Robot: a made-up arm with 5 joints. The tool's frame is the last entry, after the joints.
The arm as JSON. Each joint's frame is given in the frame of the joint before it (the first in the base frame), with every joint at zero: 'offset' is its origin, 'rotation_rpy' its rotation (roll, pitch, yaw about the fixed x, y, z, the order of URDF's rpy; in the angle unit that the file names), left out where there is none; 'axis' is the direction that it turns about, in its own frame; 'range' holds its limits. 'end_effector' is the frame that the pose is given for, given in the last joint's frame.
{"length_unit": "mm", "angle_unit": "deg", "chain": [
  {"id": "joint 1", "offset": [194.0, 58.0, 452.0], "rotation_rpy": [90.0, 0.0, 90.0], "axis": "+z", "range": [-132.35, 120.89]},
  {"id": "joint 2", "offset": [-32.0, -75.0, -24.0], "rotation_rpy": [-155.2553, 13.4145, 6.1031], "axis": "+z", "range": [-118.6, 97.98]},
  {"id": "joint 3", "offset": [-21.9, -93.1, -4.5], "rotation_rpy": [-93.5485, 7.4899, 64.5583], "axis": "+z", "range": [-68.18, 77.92]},
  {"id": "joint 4", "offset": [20.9, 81.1, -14.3], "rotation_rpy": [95.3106, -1.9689, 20.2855], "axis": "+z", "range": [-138.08, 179.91]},
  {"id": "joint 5", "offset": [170.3, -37.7, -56.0], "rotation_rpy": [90.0, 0.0, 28.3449], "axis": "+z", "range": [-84.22, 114.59]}
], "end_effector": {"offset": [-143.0, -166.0, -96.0], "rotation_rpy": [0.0, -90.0, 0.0]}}
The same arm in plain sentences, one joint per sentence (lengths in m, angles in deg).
The arm has five revolute joints in a row. What follows holds with every joint at zero, and every direction is one of the base frame's.
Joint 1 is mounted 0.194 m along +x and 0.058 m along +y and 0.452 m along +z from the base frame's origin and rotates about +x, from -132.35 to 120.89 deg.
Joint 2 is mounted 0.024 m along -x and 0.032 m along -y and 0.075 m along -z from joint 1 and rotates about the direction (-0.883404, -0.254001, 0.393802), from -118.6 to 97.98 deg.
Joint 3 is mounted 0.047 m along +x and 0.02 m along -y and 0.081 m along +z from joint 2 and rotates about the direction (0.0925, -0.859498, -0.502699), from -68.18 to 77.92 deg.
Joint 4 is mounted 0.0671 m along +x and 0.042 m along +y and 0.031 m along -z from joint 3 and rotates about -x, from -138.08 to 179.91 deg.
Joint 5 is mounted 0.056 m along +x and 0.114 m along +y and 0.132 m along -z from joint 4 and rotates about +y, from -84.22 to 114.59 deg.
The tool frame, which is the frame that the pose is given for, is mounted 0.166 m along +x and 0.096 m along -y and 0.143 m along +z from joint 5; its axes are the base frame's turned by roll 0, pitch 0 and yaw 90 deg (as in URDF: about the fixed x, then y, then z).

